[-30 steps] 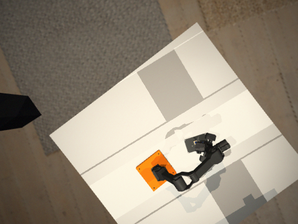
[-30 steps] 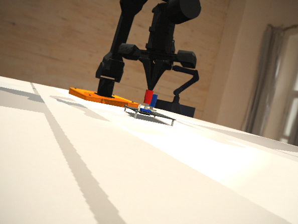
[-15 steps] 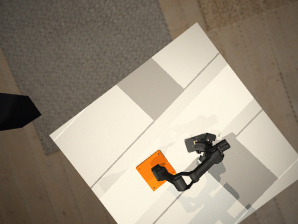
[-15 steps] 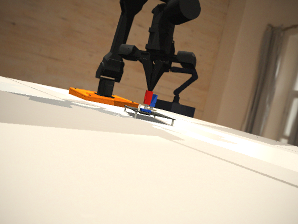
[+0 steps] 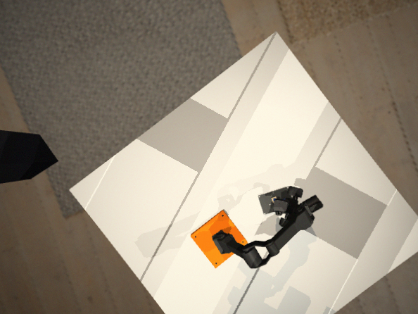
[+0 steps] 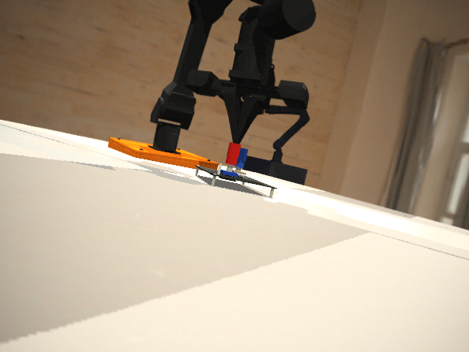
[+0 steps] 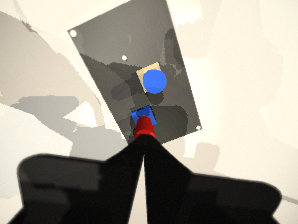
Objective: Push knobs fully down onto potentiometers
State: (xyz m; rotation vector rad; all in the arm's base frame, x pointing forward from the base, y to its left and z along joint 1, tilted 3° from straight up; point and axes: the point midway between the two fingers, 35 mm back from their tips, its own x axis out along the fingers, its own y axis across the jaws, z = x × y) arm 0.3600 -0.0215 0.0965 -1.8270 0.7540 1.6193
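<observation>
My gripper tip is now 20 mm above the red knob. Also, from my gripper tip: blue knob 40 mm to the left, 30 mm behind, 20 mm below.
</observation>
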